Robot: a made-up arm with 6 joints.
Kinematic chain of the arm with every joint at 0, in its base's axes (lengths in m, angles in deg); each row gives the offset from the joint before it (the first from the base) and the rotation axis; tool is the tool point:
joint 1: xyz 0 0 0.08 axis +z
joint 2: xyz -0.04 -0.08 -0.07 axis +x
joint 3: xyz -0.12 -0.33 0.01 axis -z
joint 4: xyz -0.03 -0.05 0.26 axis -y
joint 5: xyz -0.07 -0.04 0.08 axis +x
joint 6: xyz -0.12 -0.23 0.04 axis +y
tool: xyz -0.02 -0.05 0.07
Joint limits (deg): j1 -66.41..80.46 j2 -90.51..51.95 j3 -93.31..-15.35 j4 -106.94..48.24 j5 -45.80..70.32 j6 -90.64..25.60
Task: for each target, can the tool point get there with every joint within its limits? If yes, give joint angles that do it. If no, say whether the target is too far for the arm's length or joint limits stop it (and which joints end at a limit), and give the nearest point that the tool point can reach.
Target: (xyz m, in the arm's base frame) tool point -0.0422 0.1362 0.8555
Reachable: yes | joints 15.39 -62.03 -26.90 -50.88 -9.89 -20.67
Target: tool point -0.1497 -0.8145 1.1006
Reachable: no: too far | nearest point -0.1118 -0.6083 0.7902 | short by 0.375 m
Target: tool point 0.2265 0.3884 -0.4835
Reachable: no: joint limits stop it (at a limit: joint 1, joint 2, joint 3, joint 4) | nearest point 0.3971 0.1084 -0.3320 | short by 0.361 m
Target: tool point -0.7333 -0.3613 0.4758
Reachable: yes | joints -50.66 -5.25 -32.43 -44.52 46.16 -35.16
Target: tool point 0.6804 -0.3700 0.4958
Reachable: yes | joints 64.18 -11.61 -51.39 -10.39 27.64 -40.28
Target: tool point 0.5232 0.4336 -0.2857
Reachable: no: joint limits stop it (at a limit: joint 1, joint 2, joint 3, joint 4) | nearest point 0.5312 0.1524 -0.2919 | short by 0.281 m
